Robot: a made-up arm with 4 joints. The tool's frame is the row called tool.
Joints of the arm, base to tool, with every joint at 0 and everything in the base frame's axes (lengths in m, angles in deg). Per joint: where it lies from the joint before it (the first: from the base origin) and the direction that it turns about. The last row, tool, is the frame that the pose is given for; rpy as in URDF.
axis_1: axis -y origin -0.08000 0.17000 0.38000
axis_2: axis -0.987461 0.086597 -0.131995 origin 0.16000 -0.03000 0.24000
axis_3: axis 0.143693 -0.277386 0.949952 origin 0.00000 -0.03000 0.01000
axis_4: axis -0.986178 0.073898 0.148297 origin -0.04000 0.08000 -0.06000
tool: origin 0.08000 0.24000 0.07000 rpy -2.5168 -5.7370 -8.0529
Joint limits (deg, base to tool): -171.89..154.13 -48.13..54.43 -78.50..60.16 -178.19..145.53
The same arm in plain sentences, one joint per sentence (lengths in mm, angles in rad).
The arm has four revolute joints in a row. What follows holds with every joint at zero, and every direction is one of the base frame's.
Joint 1 sits 80 mm along -x and 170 mm along +y and 380 mm along +z from the base frame's origin and rotates about -y, from -3 to 2.6901 rad.
Joint 2 sits 160 mm along +x and 30 mm along -y and 240 mm along +z from joint 1 and rotates about the direction (-0.987461, 0.086597, -0.131995), from -0.84 to 0.95 rad.
Joint 3 sits 30 mm along -y and 10 mm along +z from joint 2 and rotates about the direction (0.143693, -0.277386, 0.949952), from -1.3701 to 1.05 rad.
Joint 4 sits 40 mm along -x and 80 mm along +y and 60 mm along -z from joint 3 and rotates about the direction (-0.986178, 0.073898, 0.148297), from -3.11 to 2.54 rad.
The tool frame, which is the frame that the pose is given for, sits 80 mm along +x and 240 mm along +y and 70 mm along +z from joint 4; its axes are the base frame's turned by roll -0.0439, pitch -0.1001 and yaw -0.1405 rad (as in URDF: about the fixed x, then y, then z).

